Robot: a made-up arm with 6 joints.
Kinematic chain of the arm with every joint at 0, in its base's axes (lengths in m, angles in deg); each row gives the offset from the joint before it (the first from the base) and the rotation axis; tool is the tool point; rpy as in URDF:
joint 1: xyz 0 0 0.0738 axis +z
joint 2: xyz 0 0 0 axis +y
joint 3: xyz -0.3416 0 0.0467 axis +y
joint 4: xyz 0.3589 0 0.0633 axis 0.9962 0 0.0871
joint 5: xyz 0 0 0 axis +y
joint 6: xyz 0.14 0 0.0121 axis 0.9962 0 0.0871
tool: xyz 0 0 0 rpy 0 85 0
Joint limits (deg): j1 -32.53..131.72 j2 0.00..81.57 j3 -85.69..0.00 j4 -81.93..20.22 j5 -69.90..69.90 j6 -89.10..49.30
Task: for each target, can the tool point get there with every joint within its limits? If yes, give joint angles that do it. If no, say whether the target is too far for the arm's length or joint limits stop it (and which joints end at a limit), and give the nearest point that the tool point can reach.
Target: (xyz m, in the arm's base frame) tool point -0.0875 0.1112 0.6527
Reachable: yes | joints 90.13 39.68 -70.80 -72.48 -40.66 -19.58
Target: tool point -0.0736 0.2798 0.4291
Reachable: yes | joints 104.76 44.98 -45.76 -5.74 0.57 34.51
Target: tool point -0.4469 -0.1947 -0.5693
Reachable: no: joint limits stop it (at a limit: joint 1, joint 2, joint 3, joint 4) | nearest point -0.1587 0.0582 -0.0366 | short by 0.656 m
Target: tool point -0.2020 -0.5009 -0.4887
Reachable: no: joint limits stop it (at a limit: joint 1, joint 2, joint 3) | nearest point 0.0401 -0.1401 -0.0293 | short by 0.632 m
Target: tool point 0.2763 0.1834 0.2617
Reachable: yes | joints 34.46 54.81 -32.89 -67.23 2.22 -71.96
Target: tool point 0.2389 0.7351 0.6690
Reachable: no: too far | nearest point 0.1486 0.4573 0.5576 | short by 0.313 m
